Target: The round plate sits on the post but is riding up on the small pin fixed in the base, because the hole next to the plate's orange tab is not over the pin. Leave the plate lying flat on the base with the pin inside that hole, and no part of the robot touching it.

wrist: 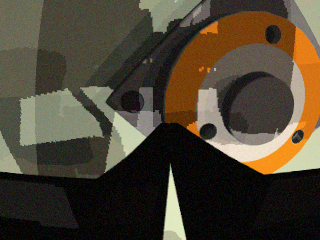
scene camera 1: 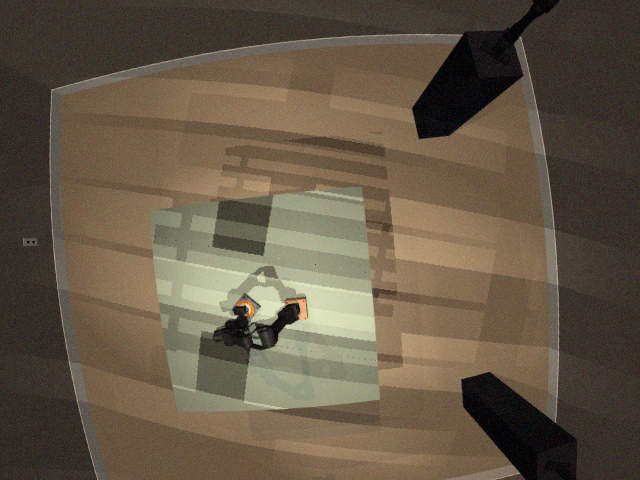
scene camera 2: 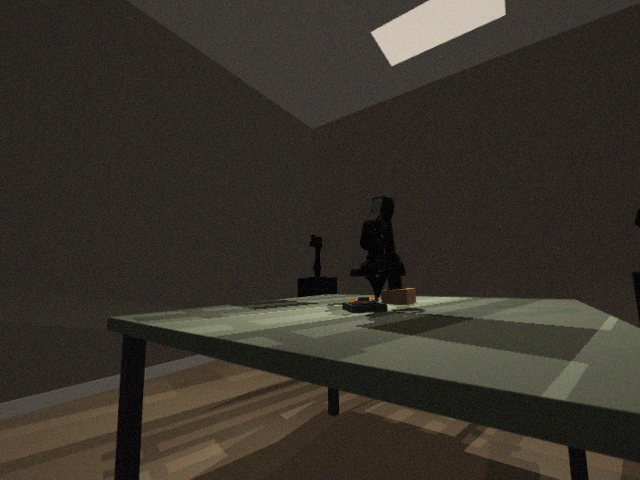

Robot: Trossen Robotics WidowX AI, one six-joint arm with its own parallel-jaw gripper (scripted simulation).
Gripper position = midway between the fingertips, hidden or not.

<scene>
In view: the gripper [scene camera 2: 377, 297] and a dark grey square base [wrist: 139, 99].
The gripper is seen too in the wrist view [wrist: 168, 131].
</scene>
